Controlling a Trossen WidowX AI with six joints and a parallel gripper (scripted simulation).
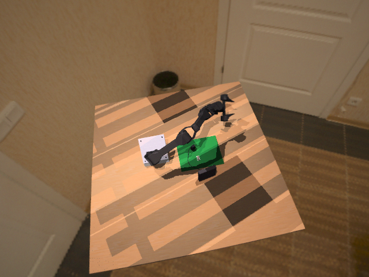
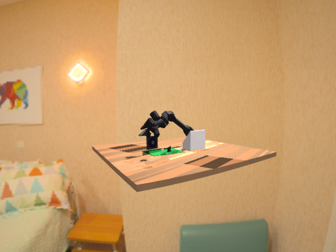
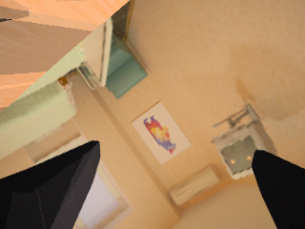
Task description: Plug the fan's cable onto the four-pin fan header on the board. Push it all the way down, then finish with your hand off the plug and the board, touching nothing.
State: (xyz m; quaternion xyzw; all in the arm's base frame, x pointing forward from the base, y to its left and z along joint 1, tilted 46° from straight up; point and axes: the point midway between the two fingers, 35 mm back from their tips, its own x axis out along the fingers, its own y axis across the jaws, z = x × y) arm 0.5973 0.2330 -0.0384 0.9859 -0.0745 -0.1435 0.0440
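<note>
My gripper tip is 330 mm past the black plug, 150 mm to the left of it and 180 mm above it. Also, from my gripper tip: green board 300 mm behind, 190 mm to the right, 220 mm below; then pale pin header 310 mm behind, 240 mm to the right, 210 mm below; then black fan 290 mm behind, 380 mm to the right, 150 mm below.
</note>
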